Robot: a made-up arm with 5 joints.
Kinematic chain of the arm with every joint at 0, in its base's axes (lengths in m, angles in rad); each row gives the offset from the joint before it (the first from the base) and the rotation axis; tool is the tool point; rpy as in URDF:
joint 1: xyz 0 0 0.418 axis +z
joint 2: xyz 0 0 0 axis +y
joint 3: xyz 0.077 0 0.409 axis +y
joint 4: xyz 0.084 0 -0.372 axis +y
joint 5: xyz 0.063 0 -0.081 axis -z
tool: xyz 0 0 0 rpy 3.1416 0 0
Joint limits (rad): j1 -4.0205..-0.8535 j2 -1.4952..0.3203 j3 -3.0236..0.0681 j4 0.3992..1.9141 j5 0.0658..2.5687
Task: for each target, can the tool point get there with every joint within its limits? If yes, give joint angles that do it. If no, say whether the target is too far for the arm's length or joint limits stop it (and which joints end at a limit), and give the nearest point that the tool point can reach.
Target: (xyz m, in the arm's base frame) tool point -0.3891 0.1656 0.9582
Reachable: yes | joints -3.5441 -0.1716 -1.6818 1.5721 2.3710
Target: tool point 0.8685 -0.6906 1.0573
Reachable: no: too far | nearest point 0.6105 -0.4854 0.8674 | short by 0.380 m
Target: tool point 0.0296 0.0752 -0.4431
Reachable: no: joint limits stop it (at a limit: joint 1, joint 2) | nearest point -0.0881 0.1063 0.3022 | short by 0.755 m
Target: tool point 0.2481 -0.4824 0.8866
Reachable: yes | joints -1.0957 0.0283 -1.6757 1.2500 1.2616
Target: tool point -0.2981 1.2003 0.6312
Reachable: no: too far | nearest point -0.2126 0.8562 0.5864 | short by 0.357 m
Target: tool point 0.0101 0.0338 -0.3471
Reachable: no: joint limits stop it (at a limit: joint 1, joint 2) | nearest point -0.0796 0.0960 0.3042 | short by 0.660 m
